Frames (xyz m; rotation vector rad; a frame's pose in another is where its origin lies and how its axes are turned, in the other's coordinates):
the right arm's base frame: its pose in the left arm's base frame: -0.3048 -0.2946 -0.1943 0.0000 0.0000 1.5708
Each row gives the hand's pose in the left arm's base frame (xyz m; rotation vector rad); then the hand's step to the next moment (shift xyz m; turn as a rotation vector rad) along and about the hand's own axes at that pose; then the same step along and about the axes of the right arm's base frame.
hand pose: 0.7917 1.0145 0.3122 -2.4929 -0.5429 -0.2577
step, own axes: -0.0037 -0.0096 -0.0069 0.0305 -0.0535 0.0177
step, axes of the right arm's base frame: 0.0021 0.0079 0.0093 0.0604 -0.0054 0.0208
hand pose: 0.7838 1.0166 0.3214 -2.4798 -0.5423 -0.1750
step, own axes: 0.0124 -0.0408 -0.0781 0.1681 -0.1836 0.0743
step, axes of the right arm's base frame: -0.0103 0.0060 0.0882 0.2366 -0.0761 0.0756
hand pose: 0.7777 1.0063 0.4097 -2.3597 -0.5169 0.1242
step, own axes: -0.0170 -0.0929 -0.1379 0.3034 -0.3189 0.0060
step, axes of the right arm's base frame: -0.0309 0.0147 0.1636 0.3384 -0.1709 0.2237
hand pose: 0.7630 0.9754 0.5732 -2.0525 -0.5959 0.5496
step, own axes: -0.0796 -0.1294 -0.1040 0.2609 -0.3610 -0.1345
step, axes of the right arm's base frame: -0.0527 0.0274 0.1743 0.2430 -0.2115 0.3357
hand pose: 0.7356 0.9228 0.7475 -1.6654 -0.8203 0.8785
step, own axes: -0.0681 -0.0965 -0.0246 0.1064 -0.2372 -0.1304
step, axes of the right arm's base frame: -0.0473 0.0220 0.1088 0.0845 -0.1427 0.2389
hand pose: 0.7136 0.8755 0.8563 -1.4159 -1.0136 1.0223
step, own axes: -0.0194 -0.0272 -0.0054 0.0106 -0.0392 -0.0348
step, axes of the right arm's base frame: -0.0181 0.0014 0.0286 0.0037 -0.0344 0.0408
